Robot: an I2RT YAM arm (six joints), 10 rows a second.
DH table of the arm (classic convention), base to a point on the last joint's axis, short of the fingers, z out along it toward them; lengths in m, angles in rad. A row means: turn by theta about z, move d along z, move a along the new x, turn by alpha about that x. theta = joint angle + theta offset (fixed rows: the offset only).
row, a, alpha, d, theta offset
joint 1, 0.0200, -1.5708, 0.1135, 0.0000
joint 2, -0.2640, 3.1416, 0.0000, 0.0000
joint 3, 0.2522, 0.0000, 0.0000, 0.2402
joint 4, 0.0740, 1.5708, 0.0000, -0.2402
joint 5, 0.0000, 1.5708, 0.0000, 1.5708
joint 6, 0.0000, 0.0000, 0.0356, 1.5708
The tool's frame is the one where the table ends.
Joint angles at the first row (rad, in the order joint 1, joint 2, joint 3, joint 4, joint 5, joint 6):
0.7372 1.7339 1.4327 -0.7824 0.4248 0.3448
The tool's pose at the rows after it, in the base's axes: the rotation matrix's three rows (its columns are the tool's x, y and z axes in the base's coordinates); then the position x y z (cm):
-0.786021 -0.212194 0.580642; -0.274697 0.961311 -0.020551; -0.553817 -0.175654 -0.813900; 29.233 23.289 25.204
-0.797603 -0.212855 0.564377; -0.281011 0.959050 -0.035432; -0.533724 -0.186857 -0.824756; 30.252 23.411 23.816
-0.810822 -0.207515 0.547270; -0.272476 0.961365 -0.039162; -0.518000 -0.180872 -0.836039; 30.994 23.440 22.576
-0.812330 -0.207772 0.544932; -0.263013 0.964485 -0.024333; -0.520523 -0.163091 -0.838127; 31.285 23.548 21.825
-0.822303 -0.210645 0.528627; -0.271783 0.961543 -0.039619; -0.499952 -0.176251 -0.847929; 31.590 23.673 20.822
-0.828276 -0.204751 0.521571; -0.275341 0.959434 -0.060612; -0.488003 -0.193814 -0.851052; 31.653 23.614 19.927
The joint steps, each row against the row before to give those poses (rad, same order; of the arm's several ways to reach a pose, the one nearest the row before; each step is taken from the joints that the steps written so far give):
-0.0269 0.0391 -0.0014 0.0364 -0.0196 -0.0074
-0.0155 0.0465 0.0063 0.0193 -0.0062 -0.0118
-0.0129 0.0352 -0.0011 0.0206 -0.0143 0.0034
-0.0039 0.0137 -0.0132 0.0345 -0.0156 0.0038
-0.0023 0.0283 0.0015 0.0015 0.0008 -0.0027
-0.0011 0.0153 -0.0130 0.0091 0.0124 0.0018

